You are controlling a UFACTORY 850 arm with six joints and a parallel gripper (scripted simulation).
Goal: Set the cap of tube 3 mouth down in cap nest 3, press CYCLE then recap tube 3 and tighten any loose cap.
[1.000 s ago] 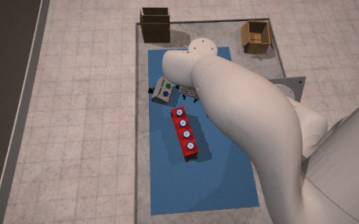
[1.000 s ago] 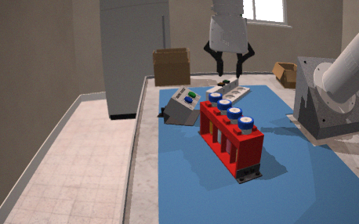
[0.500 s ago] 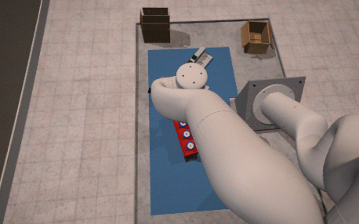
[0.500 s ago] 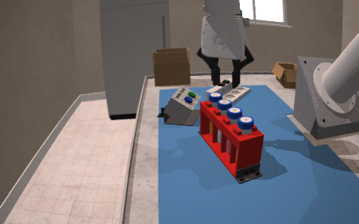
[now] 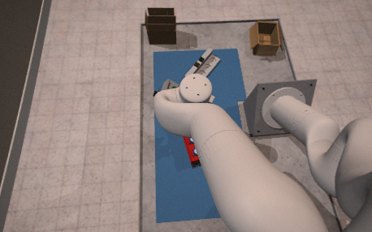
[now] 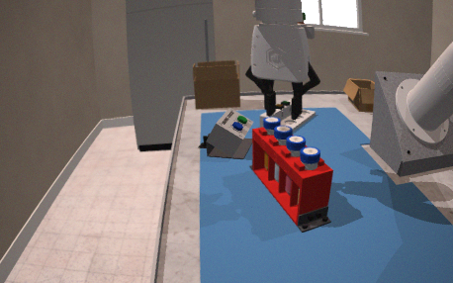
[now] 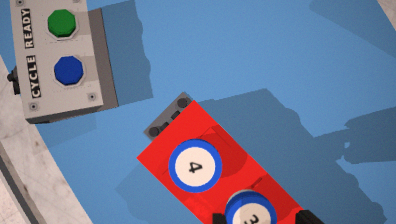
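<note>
Now: the blue cap 5 cm below my hand. Also, from my hand: blue key: 8 cm ahead, 17 cm to the right, 10 cm below; grey key housing: 8 cm ahead, 19 cm to the right, 11 cm below; cap marked 4: 1 cm ahead, 5 cm to the right, 5 cm below.
</note>
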